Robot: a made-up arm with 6 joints. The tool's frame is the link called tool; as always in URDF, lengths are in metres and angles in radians. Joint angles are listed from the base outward.
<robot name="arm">
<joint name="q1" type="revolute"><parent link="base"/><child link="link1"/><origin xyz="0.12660 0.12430 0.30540"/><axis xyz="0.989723 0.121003 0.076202"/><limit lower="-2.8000" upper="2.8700"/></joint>
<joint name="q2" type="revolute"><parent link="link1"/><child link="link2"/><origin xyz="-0.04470 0.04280 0.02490"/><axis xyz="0 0 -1"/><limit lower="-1.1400" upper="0.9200"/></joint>
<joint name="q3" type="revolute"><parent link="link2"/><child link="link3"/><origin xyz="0.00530 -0.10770 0.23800"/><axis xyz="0 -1 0"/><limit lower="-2.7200" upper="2.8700"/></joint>
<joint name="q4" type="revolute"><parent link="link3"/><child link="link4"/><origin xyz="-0.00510 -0.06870 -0.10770"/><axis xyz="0 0 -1"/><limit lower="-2.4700" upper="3.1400"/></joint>
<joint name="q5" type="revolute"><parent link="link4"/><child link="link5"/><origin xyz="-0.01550 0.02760 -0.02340"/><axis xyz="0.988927 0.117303 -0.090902"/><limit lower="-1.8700" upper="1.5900"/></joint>
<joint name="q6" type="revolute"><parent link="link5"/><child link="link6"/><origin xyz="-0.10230 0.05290 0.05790"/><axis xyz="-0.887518 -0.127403 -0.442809"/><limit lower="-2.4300" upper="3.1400"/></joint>
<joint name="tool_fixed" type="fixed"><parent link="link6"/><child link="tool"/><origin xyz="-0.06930 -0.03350 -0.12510" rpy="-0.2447 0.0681 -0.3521"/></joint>
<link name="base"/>
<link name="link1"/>
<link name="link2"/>
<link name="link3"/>
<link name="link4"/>
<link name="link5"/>
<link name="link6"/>
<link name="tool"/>
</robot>
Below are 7 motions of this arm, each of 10 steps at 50 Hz.
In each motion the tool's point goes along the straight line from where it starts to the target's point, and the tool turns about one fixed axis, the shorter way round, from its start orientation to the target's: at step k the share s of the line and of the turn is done. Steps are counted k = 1, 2, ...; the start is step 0. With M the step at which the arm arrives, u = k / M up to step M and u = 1 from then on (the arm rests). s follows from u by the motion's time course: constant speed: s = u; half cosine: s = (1 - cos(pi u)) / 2; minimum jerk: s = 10 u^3 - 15 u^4 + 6 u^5.
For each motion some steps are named. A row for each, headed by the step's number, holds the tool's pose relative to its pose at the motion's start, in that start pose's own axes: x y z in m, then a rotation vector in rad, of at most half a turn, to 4 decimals.
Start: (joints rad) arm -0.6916 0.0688 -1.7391 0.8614 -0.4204 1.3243
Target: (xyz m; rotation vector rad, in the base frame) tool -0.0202 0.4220 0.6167 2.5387 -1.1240 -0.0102
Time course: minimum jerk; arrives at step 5
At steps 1, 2, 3, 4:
1: 0.0001 -0.0002 0.0001 -0.0016 0.0006 0.0007
2: 0.0008 -0.0013 0.0004 -0.0087 0.0033 0.0038
3: 0.0017 -0.0028 0.0010 -0.0186 0.0072 0.0082
4: 0.0024 -0.0039 0.0013 -0.0257 0.0099 0.0113

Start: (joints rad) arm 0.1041 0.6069 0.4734 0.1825 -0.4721 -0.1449
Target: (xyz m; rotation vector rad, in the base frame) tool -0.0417 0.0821 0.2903 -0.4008 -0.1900 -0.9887
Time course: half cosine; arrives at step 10
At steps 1, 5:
1: 0.0002 -0.0001 -0.0002 0.0025 0.0000 0.0035
5: 0.0049 -0.0025 -0.0043 0.0501 -0.0002 0.0709

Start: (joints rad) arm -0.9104 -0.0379 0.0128 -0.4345 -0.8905 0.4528
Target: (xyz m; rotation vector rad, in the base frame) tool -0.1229 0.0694 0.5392 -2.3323 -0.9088 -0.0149
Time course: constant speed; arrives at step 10
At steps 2, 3, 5, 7, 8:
2: -0.0033 -0.0061 0.0052 -0.0369 0.0005 -0.0033
3: -0.0049 -0.0091 0.0078 -0.0554 0.0007 -0.0049
5: -0.0082 -0.0152 0.0131 -0.0923 0.0012 -0.0081
7: -0.0114 -0.0213 0.0183 -0.1293 0.0017 -0.0114
8: -0.0131 -0.0244 0.0209 -0.1477 0.0019 -0.0130

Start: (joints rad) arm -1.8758 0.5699 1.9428 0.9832 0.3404 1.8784
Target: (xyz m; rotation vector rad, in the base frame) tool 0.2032 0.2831 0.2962 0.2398 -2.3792 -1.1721
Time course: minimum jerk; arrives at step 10
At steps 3, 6, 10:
3: -0.0006 -0.0010 -0.0009 0.0043 0.0130 0.0282
6: -0.0023 -0.0040 -0.0038 0.0178 0.0546 0.1179
10: -0.0034 -0.0059 -0.0055 0.0261 0.0800 0.1728

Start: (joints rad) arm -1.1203 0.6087 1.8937 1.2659 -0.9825 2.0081
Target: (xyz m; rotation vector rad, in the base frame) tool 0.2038 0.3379 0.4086 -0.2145 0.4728 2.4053
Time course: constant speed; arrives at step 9
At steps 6, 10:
6: -0.0142 0.0069 0.0053 0.0391 0.0229 0.0498
10: -0.0213 0.0103 0.0080 0.0587 0.0343 0.0747

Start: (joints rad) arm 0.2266 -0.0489 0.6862 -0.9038 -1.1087 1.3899
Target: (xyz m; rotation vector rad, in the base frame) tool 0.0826 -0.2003 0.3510 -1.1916 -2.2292 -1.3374
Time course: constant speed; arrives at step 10
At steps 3, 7, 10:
3: 0.0011 0.0042 -0.0003 -0.0072 -0.0096 -0.0251
7: 0.0025 0.0099 -0.0006 -0.0168 -0.0225 -0.0586
10: 0.0036 0.0141 -0.0009 -0.0240 -0.0322 -0.0837

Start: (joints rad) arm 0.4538 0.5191 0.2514 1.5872 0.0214 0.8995
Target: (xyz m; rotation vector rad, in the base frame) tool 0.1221 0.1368 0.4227 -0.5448 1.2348 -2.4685
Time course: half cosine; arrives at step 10
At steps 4, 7, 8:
4: -0.0004 -0.0022 -0.0063 0.0521 -0.0212 -0.0090
7: -0.0009 -0.0052 -0.0145 0.1196 -0.0487 -0.0208
8: -0.0010 -0.0059 -0.0165 0.1363 -0.0555 -0.0237

